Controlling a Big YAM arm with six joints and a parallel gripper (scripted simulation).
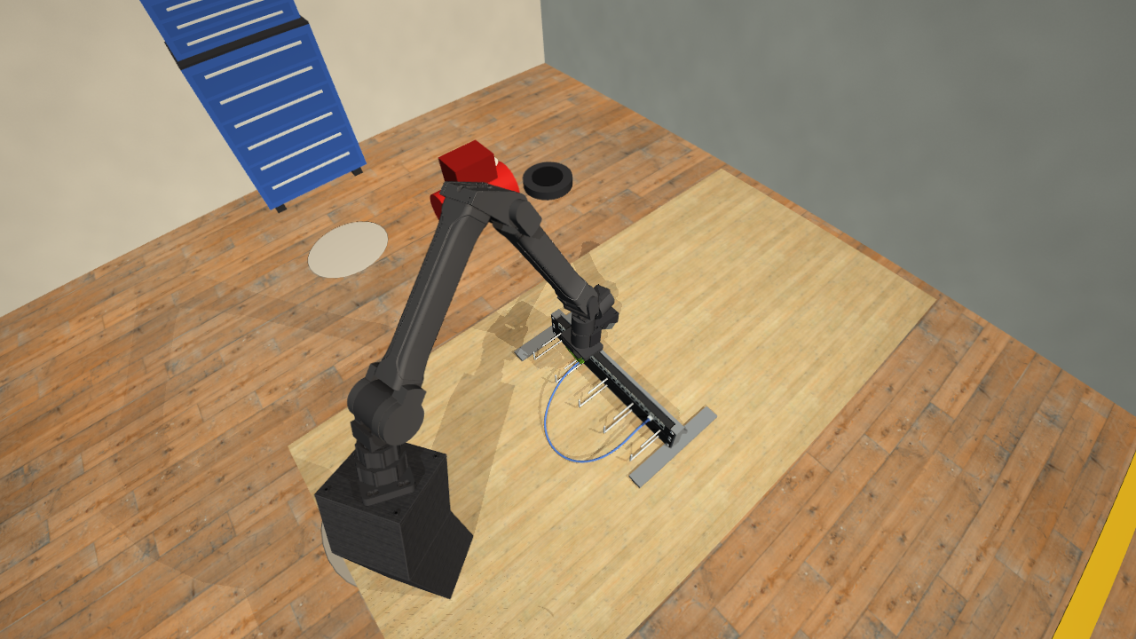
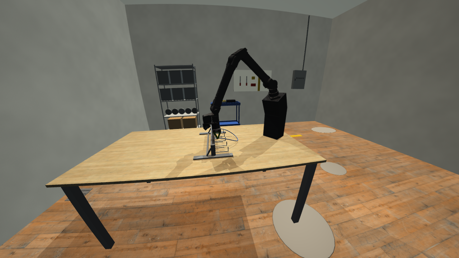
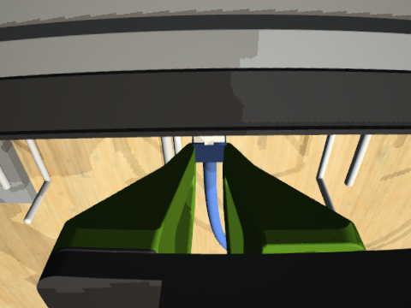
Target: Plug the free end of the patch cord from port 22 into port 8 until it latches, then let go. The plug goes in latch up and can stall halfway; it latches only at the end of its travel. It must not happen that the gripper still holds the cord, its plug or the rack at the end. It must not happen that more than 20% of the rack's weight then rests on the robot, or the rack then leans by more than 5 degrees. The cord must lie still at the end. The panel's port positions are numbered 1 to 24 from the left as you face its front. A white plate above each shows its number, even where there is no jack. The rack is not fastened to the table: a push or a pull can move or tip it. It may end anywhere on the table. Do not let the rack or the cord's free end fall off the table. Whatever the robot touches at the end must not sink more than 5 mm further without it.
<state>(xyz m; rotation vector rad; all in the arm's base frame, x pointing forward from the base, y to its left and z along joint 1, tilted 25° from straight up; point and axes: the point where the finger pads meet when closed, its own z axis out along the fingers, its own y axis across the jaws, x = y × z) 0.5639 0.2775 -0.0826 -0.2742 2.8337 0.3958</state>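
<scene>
My hand is 20 mm short of the cord plug and 10 mm to the right of it.
</scene>
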